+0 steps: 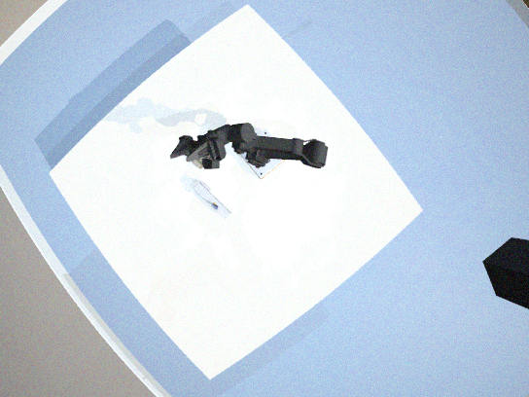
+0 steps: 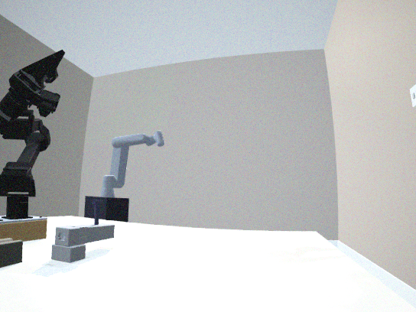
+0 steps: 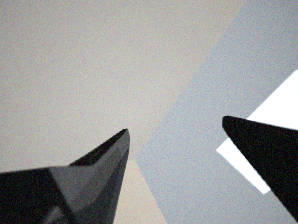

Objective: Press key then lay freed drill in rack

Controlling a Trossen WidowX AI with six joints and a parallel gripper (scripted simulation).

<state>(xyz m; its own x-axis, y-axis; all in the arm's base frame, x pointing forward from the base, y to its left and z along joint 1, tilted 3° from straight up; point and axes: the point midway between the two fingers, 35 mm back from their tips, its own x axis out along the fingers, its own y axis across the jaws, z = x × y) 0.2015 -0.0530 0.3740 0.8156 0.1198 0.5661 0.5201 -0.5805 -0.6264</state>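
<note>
My gripper tip is now 36 cm above the thin dark blue pin, 14 cm to the right of it and 3 cm short of it. The rest, counted from my gripper tip: grey-tan rack piece (44 cm below, 7 cm to the right, 1 cm ahead); then light grey block (42 cm below, 11 cm to the left, 4 cm ahead).
</note>
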